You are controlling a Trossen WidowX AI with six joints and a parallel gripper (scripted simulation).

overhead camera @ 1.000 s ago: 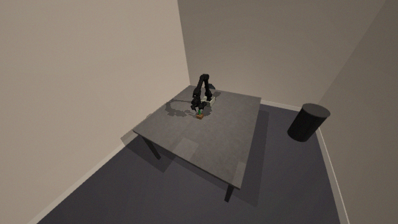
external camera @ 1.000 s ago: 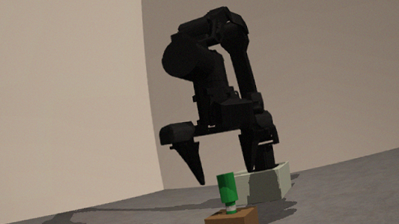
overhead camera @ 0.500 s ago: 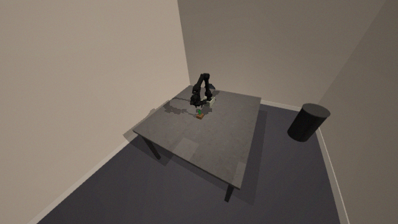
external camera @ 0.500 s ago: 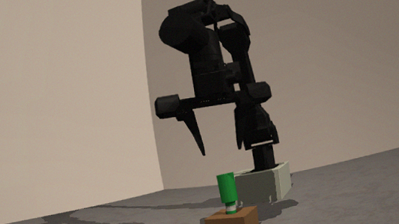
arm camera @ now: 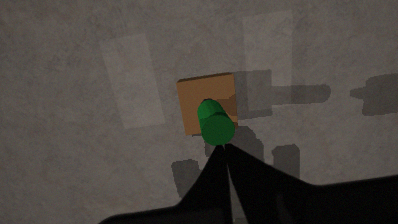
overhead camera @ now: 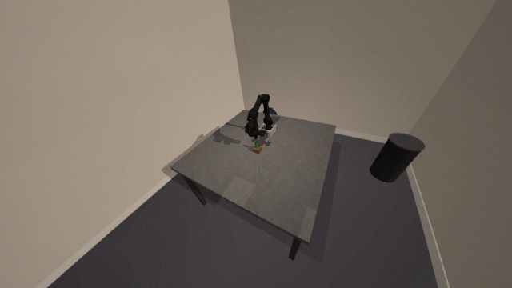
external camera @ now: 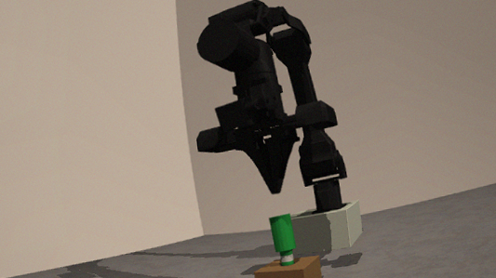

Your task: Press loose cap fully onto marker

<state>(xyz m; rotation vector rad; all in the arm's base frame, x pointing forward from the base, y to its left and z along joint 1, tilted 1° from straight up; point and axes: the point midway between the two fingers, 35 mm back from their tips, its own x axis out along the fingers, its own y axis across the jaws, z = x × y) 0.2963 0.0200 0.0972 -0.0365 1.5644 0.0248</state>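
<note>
My gripper tip is now 5 cm above the green cap. Round my gripper tip: brown holder block: 12 cm below.
</note>
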